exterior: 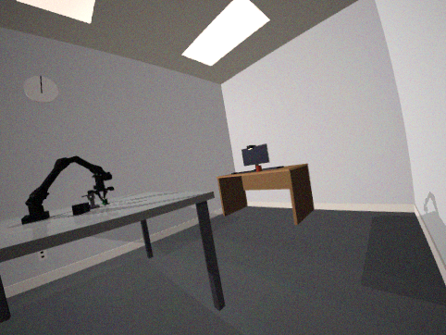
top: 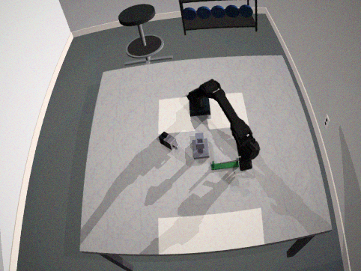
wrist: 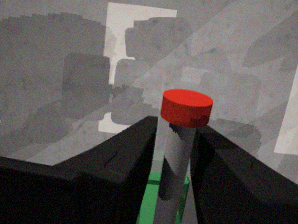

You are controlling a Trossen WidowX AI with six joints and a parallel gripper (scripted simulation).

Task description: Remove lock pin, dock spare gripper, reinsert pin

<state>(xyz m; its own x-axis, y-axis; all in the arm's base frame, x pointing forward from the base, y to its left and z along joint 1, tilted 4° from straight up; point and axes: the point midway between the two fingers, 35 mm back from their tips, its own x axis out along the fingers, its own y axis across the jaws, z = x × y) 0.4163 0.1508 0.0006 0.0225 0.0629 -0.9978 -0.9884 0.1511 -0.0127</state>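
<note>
My gripper tip is now 20 mm past the green cradle and 100 mm to the left of it. Round my gripper tip: spare gripper (210 mm behind, 350 mm to the right, 10 mm above); then mount (140 mm behind, 200 mm to the right, 30 mm above).
</note>
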